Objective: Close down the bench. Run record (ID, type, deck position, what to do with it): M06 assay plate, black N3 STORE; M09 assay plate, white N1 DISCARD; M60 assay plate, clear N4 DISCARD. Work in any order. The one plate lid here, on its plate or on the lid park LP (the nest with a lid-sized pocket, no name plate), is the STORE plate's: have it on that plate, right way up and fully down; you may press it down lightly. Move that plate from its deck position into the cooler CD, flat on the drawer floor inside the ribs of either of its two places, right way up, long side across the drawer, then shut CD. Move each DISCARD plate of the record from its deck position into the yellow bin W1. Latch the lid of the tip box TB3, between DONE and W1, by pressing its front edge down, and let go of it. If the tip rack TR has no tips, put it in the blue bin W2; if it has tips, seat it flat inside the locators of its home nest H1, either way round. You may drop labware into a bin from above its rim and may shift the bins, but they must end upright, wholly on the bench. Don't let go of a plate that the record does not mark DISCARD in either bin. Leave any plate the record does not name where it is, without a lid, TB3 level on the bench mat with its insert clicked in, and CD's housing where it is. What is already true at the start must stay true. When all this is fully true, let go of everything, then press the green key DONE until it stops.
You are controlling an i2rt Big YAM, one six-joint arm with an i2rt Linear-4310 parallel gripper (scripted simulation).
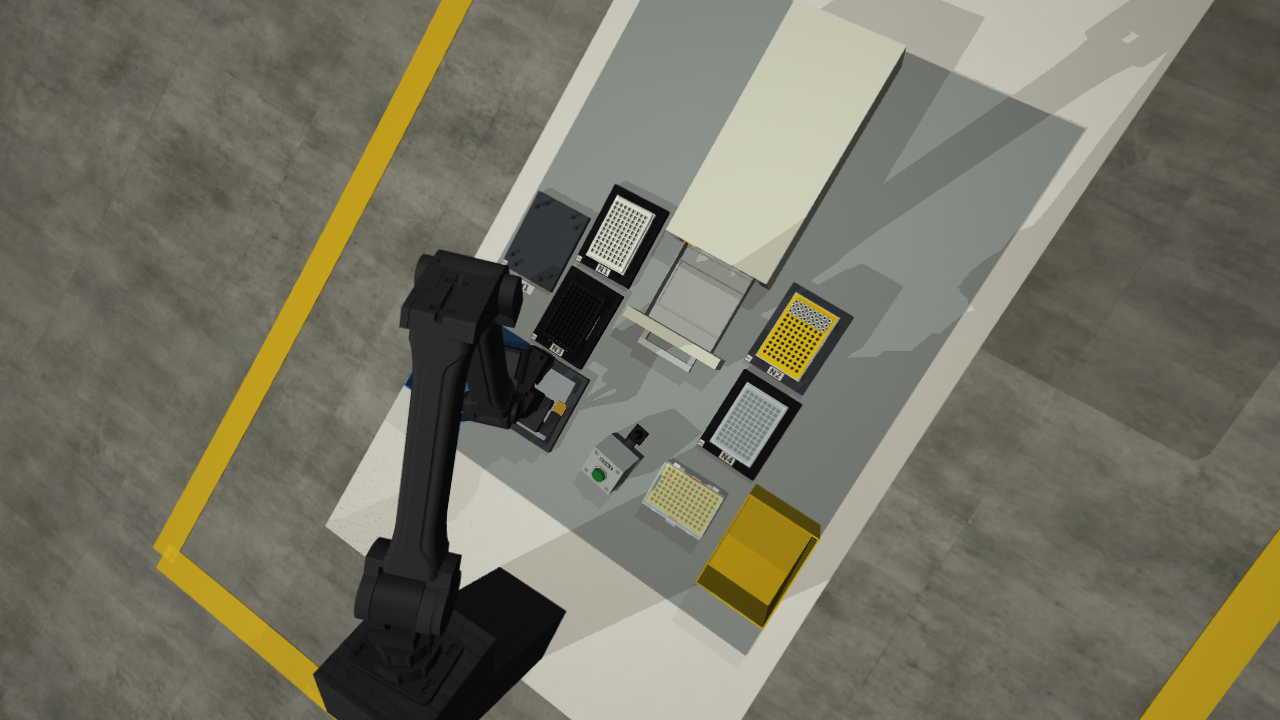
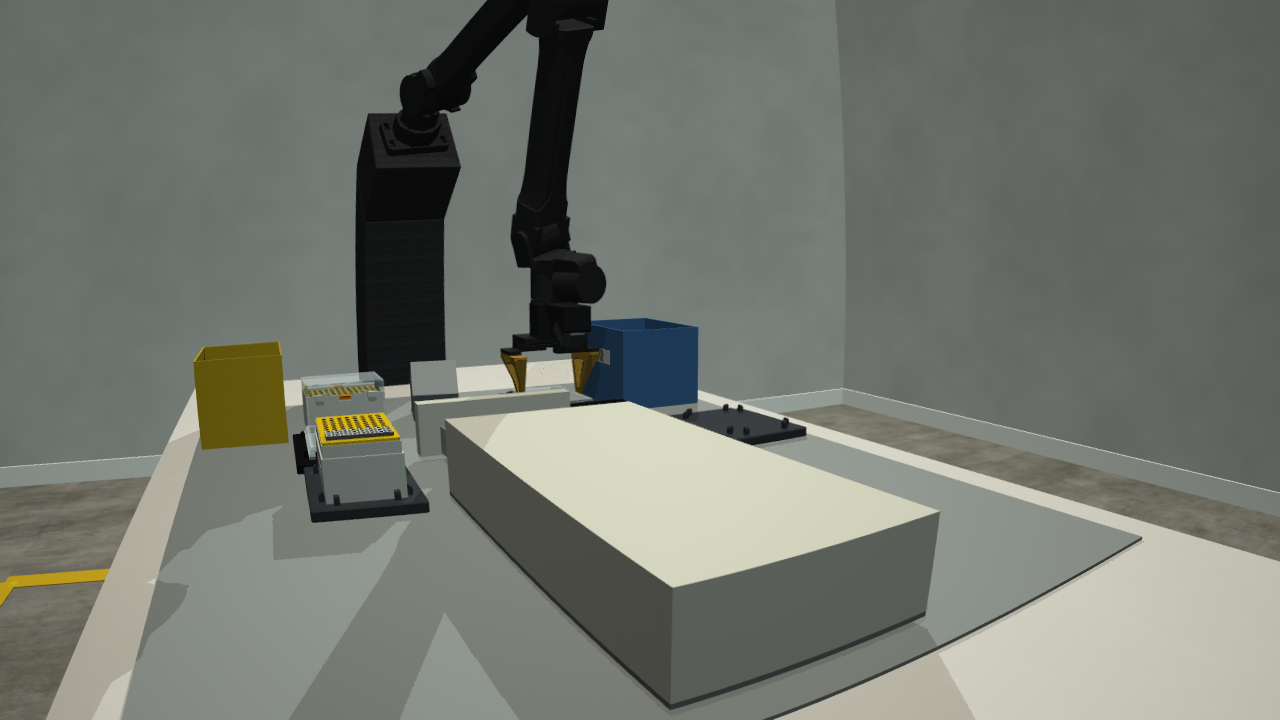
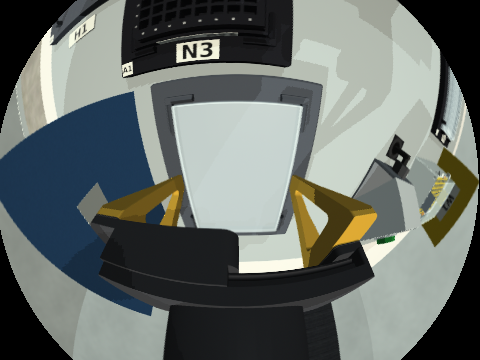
Scene:
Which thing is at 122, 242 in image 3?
My gripper.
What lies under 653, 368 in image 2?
A blue bin W2.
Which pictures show my gripper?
Image 1, image 2 and image 3: all of them.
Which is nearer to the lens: the cooler CD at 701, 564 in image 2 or the yellow bin W1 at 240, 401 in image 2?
The cooler CD.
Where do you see a home nest H1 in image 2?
763, 429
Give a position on a blue bin W2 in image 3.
At 64, 172

